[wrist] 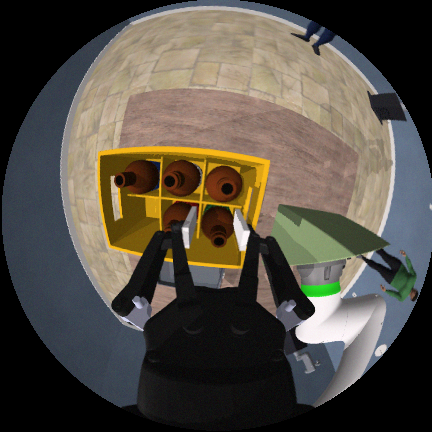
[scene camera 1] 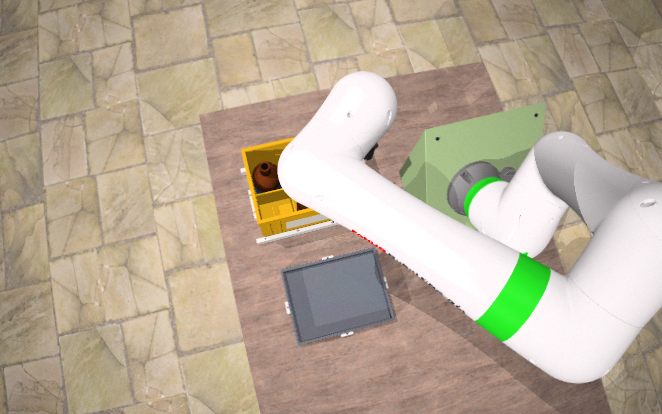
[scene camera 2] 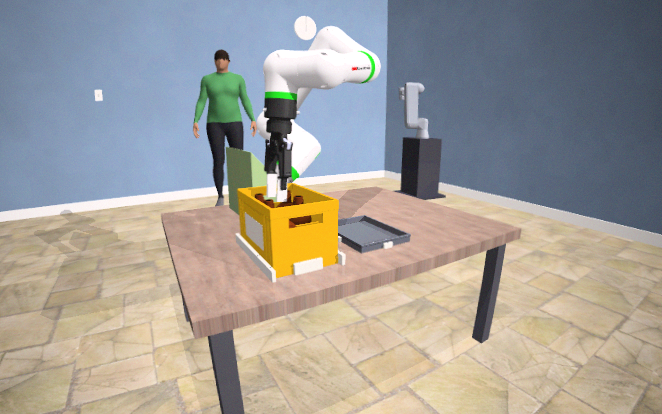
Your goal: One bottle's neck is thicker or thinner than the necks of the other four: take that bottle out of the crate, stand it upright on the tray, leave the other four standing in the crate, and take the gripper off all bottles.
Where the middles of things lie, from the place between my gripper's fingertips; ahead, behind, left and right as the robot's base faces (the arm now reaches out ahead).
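There is the dark grey tray (scene camera 1: 337, 295), which sits 30 mm ahead of my hand, 130 mm below it and 280 mm to the left of it.
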